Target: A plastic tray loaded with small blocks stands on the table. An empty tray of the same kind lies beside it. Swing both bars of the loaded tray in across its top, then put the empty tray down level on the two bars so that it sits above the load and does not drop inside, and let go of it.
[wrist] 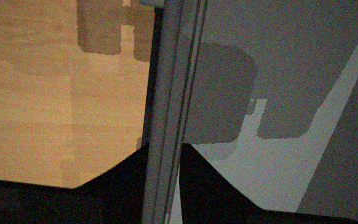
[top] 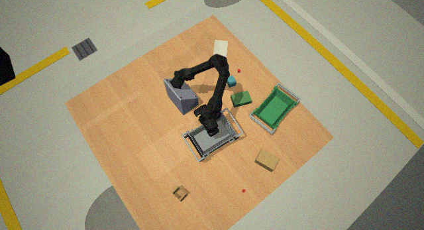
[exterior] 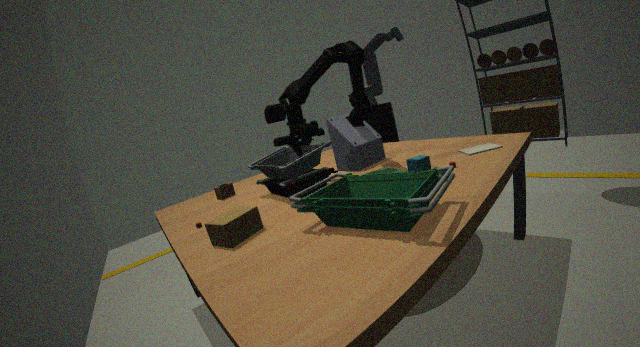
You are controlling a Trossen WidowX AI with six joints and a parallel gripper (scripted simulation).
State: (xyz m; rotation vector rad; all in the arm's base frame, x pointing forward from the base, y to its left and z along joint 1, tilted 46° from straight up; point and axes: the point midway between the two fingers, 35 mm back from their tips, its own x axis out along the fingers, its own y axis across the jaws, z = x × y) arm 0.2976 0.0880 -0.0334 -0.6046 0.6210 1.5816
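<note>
Right now my gripper tip is 7 cm short of the grey plastic tray and 2 cm below it. Also, from my gripper tip: teal cube: 22 cm behind, 33 cm to the left, 8 cm below; small brown box: 25 cm ahead, 33 cm to the right, 8 cm below; green block: 7 cm behind, 32 cm to the left, 8 cm below.
</note>
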